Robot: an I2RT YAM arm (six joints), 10 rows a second.
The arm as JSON. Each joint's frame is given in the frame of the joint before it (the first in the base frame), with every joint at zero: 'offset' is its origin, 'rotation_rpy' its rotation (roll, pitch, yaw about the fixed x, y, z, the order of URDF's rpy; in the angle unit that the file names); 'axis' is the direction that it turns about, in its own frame. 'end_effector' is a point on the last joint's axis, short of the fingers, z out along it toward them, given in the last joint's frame.
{
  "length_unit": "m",
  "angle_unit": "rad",
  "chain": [
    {
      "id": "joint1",
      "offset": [
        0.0,
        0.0,
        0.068
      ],
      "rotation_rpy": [
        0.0,
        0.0,
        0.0
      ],
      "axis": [
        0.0,
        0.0,
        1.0
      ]
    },
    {
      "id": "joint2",
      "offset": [
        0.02,
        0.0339,
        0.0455
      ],
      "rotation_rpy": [
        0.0,
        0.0,
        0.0
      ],
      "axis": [
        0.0,
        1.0,
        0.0
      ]
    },
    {
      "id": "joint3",
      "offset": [
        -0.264,
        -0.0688,
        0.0
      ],
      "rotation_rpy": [
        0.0,
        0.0,
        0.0
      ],
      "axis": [
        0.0,
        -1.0,
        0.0
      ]
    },
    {
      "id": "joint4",
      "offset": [
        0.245,
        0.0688,
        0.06
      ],
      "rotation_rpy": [
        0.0,
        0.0,
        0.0
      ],
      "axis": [
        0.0,
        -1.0,
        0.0
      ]
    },
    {
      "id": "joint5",
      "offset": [
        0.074,
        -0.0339,
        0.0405
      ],
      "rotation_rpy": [
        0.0,
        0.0,
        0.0
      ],
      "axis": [
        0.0,
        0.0,
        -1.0
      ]
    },
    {
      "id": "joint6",
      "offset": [
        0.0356,
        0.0,
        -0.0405
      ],
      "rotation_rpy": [
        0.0,
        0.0,
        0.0
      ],
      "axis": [
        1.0,
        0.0,
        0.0
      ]
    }
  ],
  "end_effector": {
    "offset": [
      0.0,
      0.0,
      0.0
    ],
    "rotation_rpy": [
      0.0,
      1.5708,
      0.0
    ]
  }
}
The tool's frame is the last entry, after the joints.
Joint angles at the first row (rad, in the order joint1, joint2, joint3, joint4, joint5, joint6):
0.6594, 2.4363, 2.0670, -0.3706, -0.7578, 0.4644
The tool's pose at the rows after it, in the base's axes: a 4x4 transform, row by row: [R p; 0 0 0 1], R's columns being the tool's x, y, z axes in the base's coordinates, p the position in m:
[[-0.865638, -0.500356, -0.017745, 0.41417], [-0.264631, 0.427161, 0.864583, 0.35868], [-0.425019, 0.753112, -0.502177, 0.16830], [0, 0, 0, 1]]
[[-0.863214, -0.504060, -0.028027, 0.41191], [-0.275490, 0.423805, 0.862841, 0.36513], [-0.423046, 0.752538, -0.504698, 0.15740], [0, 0, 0, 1]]
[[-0.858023, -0.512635, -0.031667, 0.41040], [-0.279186, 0.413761, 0.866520, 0.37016], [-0.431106, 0.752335, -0.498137, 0.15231], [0, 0, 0, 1]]
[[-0.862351, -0.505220, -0.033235, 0.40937], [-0.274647, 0.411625, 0.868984, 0.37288], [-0.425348, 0.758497, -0.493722, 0.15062], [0, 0, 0, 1]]
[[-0.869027, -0.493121, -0.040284, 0.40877], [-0.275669, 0.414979, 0.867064, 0.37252], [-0.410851, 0.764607, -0.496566, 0.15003], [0, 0, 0, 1]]
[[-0.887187, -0.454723, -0.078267, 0.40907], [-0.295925, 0.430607, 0.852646, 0.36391], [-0.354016, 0.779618, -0.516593, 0.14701], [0, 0, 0, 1]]
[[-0.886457, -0.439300, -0.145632, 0.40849], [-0.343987, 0.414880, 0.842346, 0.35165], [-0.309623, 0.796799, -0.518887, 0.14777], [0, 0, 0, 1]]
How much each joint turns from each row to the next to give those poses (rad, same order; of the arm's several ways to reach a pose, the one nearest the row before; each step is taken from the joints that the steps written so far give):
0.0095, 0.0324, 0.0000, 0.0065, -0.0027, 0.0073
0.0118, 0.0233, 0.0001, 0.0198, 0.0016, -0.0008
0.0088, 0.0130, -0.0001, 0.0248, -0.0008, 0.0023
0.0050, 0.0049, 0.0000, 0.0130, -0.0004, 0.0164
0.0000, 0.0000, 0.0001, -0.0092, -0.0042, 0.0077
-0.0138, -0.0026, -0.0001, -0.0705, -0.0278, -0.0107
-0.0198, -0.0107, 0.0000, -0.0958, -0.0626, -0.0584

